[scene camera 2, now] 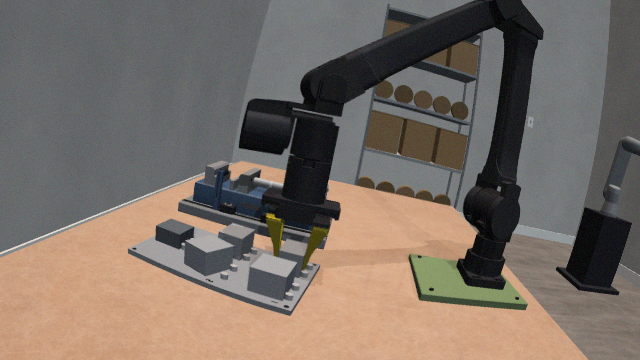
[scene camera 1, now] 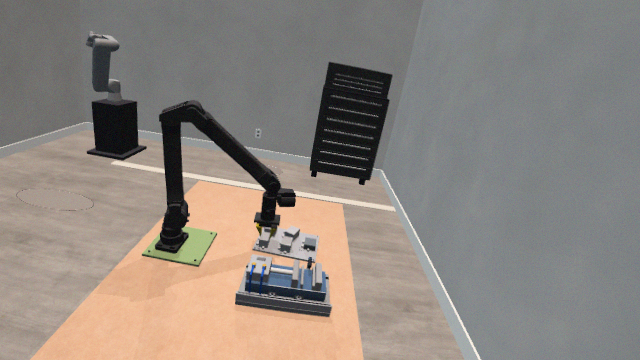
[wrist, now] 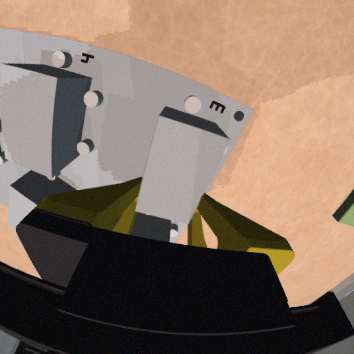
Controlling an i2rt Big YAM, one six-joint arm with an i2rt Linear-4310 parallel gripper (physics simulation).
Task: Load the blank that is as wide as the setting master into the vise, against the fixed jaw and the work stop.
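Frame: origin at the arm's base, x ahead, y left, z up, level; metres.
Seen in the pictures: gripper, fingertip midpoint: [scene camera 1: 265,237] [wrist: 167,189]; arm's base at its link origin: [scene camera 2: 479,277] [scene camera 1: 172,242].
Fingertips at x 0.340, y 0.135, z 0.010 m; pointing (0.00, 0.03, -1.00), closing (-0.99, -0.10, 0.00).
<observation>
Offsets run from my fingertips to a thing's top centre. "*": to the spot under its first point.
My gripper [scene camera 1: 266,232] [scene camera 2: 291,260] [wrist: 167,189] points down at the plate and is shut on the light grey blank {0.001 m ahead, 0.024 m right, 0.023 m up} [scene camera 1: 264,240] [scene camera 2: 294,247] [wrist: 175,165] at mark 3, one yellow finger on each side. Whether the blank touches the plate is hidden. A darker block {0.188 m ahead, 0.009 m left, 0.012 m up} [scene camera 1: 310,243] [scene camera 2: 173,233], probably the setting master, sits at the plate's far end from the gripper. Other light blanks stand at mark 4 {* 0.094 m ahead, 0.055 m right, 0.023 m up} [scene camera 1: 286,244] [scene camera 2: 237,240] [wrist: 30,105], mark 2 {* 0.095 m ahead, 0.093 m left, 0.018 m up} [scene camera 2: 207,255] and the near corner {* 0.007 m ahead, 0.096 m left, 0.019 m up} [scene camera 2: 271,275]. The blue vise {0.122 m ahead, 0.264 m right, 0.078 m up} [scene camera 1: 285,285] has a fixed jaw [scene camera 1: 318,276] [scene camera 2: 216,171] and an upright stop {* 0.188 m ahead, 0.210 m right, 0.074 m up} [scene camera 1: 309,262] [scene camera 2: 219,190].
The grey plate {0.095 m ahead, 0.016 m left, 0.013 m down} [scene camera 1: 297,254] [scene camera 2: 145,251] [wrist: 120,70] has short pegs beside the blanks. The vise's movable jaw {0.147 m ahead, 0.258 m right, 0.075 m up} [scene camera 1: 296,273] [scene camera 2: 248,180] stands apart from the fixed jaw. The arm's green base plate [scene camera 1: 200,250] [scene camera 2: 440,295] is on the same table.
</observation>
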